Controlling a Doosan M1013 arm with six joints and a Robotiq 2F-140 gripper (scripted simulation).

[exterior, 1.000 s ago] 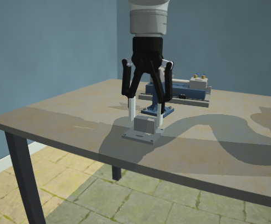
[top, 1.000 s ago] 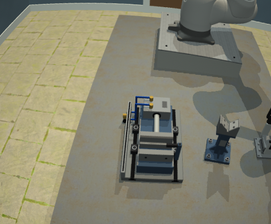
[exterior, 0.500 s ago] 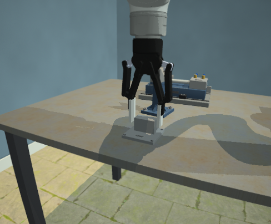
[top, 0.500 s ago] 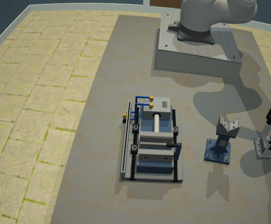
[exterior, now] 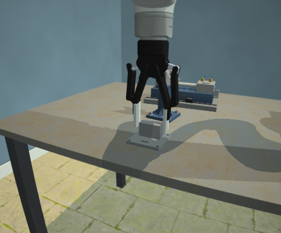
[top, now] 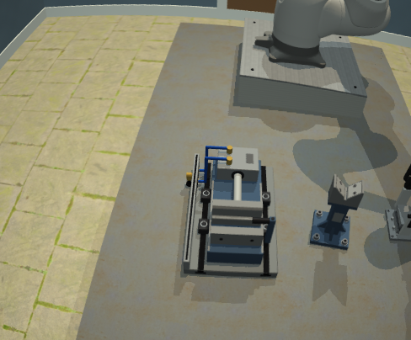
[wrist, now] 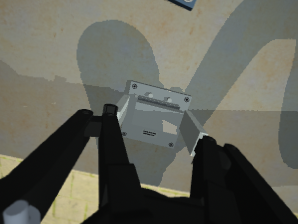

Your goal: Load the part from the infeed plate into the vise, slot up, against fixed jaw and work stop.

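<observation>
The part lies 30 mm below my hand. Round my hand: work stop 40 mm ahead, 360 mm to the right, 30 mm above; infeed plate 20 mm to the left, 50 mm below; blue pedestal 10 mm ahead, 180 mm to the right.
</observation>
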